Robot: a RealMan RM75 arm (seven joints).
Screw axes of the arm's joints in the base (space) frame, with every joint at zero. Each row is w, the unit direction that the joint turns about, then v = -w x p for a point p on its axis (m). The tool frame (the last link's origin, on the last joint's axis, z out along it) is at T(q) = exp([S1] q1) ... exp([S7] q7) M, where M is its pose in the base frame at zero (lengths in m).
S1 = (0, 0, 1, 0.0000, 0.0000, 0.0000)
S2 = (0, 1, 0, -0.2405, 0.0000, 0.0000)
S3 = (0, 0, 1, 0.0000, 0.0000, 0.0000)
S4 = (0, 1, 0, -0.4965, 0.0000, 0.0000)
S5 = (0, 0, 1, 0.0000, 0.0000, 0.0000)
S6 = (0, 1, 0, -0.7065, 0.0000, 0.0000)
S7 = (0, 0, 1, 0.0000, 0.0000, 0.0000)
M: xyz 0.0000 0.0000 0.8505 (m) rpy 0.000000 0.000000 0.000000 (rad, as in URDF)
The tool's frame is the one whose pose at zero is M.
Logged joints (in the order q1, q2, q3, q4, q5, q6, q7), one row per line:
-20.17 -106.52 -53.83 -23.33 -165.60 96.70 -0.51
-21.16 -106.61 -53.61 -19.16 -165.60 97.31 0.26
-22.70 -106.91 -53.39 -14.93 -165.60 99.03 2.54
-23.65 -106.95 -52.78 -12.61 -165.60 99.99 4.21
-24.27 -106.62 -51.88 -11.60 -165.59 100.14 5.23
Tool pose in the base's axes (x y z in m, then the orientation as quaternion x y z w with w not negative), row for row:
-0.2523 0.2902 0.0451 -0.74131 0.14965 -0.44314 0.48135
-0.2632 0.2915 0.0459 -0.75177 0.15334 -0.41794 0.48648
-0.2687 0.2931 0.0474 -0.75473 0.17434 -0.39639 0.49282
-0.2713 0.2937 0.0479 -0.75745 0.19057 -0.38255 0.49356
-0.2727 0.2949 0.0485 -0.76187 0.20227 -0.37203 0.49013
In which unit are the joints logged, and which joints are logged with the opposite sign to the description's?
The joints are logged in degrees. Opposite sign: q5.
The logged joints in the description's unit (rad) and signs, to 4 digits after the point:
-0.3520 -1.8591 -0.9395 -0.4072 2.8903 1.6877 -0.0089
-0.3693 -1.8607 -0.9357 -0.3344 2.8903 1.6984 0.0045
-0.3962 -1.8659 -0.9318 -0.2606 2.8903 1.7284 0.0443
-0.4128 -1.8666 -0.9212 -0.2201 2.8903 1.7452 0.0735
-0.4236 -1.8609 -0.9055 -0.2025 2.8901 1.7478 0.0913

